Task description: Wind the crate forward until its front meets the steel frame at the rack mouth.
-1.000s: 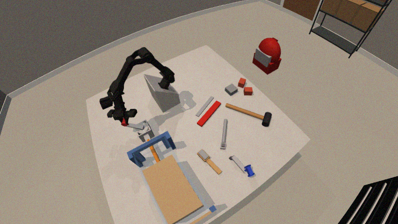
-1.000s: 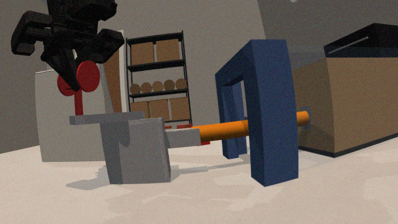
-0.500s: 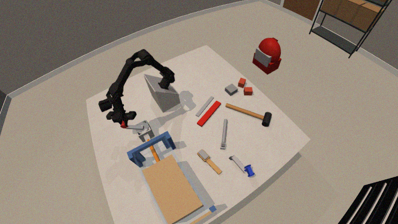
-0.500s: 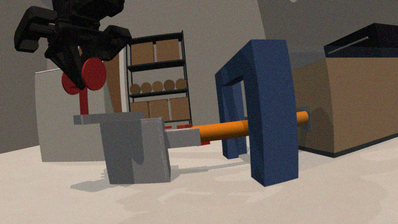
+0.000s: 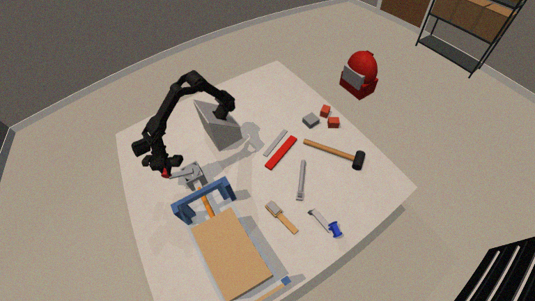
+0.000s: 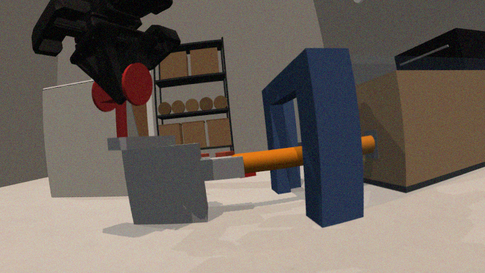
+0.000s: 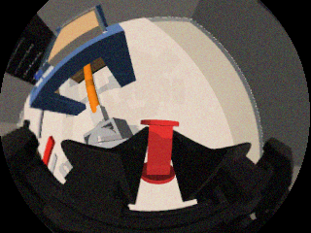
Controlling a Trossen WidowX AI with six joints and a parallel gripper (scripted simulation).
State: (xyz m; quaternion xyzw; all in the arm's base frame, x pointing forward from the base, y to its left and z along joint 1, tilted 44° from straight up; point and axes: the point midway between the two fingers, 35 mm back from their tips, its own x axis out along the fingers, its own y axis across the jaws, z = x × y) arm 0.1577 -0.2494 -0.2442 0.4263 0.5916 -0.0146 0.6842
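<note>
Right now the red-knobbed crank is 1 cm behind my gripper tip, 5 cm to the left of it and 3 cm below it. From my gripper tip the other things lie so: grey winch (10 cm to the left, 10 cm below); red knob (2 cm behind, 1 cm to the left); blue steel frame (17 cm ahead, 11 cm to the left, 3 cm below).
</note>
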